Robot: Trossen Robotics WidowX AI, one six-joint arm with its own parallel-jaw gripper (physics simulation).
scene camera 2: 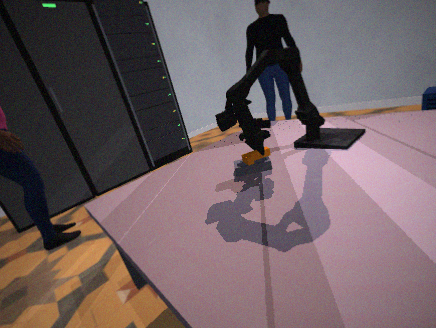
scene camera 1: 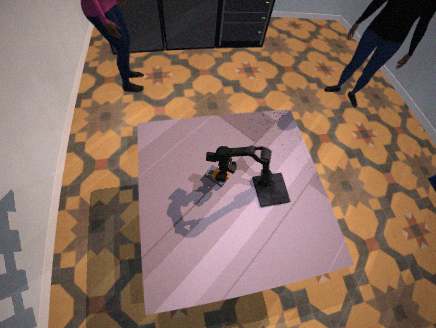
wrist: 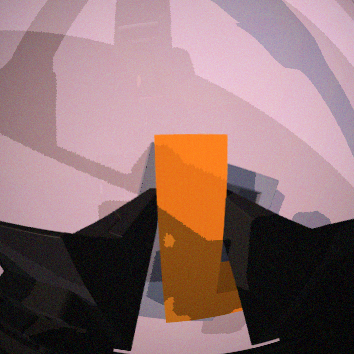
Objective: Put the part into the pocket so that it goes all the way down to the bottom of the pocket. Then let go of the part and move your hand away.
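Where they show: gripper, fingertip midpoint: (scene camera 2: 261, 154) (wrist: 186, 195); arm's base at its link origin: (scene camera 2: 313, 137) (scene camera 1: 264, 182).
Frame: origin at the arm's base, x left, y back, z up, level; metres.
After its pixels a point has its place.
The orange part (scene camera 1: 215, 176) {y -0.315, x -0.139, z 0.042 m} (scene camera 2: 255, 157) {y -0.284, x -0.141, z 0.023 m} (wrist: 192, 170) {y -0.235, x -0.121, z 0.042 m} is a long bar with a short side leg, partly hidden by the fingers. My gripper (scene camera 1: 222, 175) {y -0.249, x -0.131, z 0.022 m} (scene camera 2: 261, 149) {y -0.249, x -0.131, z 0.022 m} (wrist: 186, 195) {y -0.249, x -0.131, z 0.022 m} is shut on it, one finger on each long side. The part is over the grey-blue pocket block (scene camera 2: 253, 167) {y -0.328, x -0.132, z 0.001 m} (wrist: 267, 186) {y -0.285, x -0.086, z 0.012 m}, which stands on the table. In the wrist view the bar is turned relative to the block's edges. In scene camera 2 the part shows above the block's top. The part hides the pocket opening, and whether the part touches the block cannot be told.
The arm's black base plate (scene camera 1: 271, 190) {y 0.022, x 0.068, z -0.004 m} (scene camera 2: 330, 138) {y -0.010, x 0.072, z -0.005 m} stands on the pink table (scene camera 1: 170, 280) {y -0.775, x 0.359, z -0.024 m} (scene camera 2: 210, 295) {y -0.814, x 0.027, z -0.024 m}, to the right of the block. Shadows of the arm fall across the table. Two people and dark cabinets (scene camera 1: 190, 25) (scene camera 2: 65, 95) are beyond the table.
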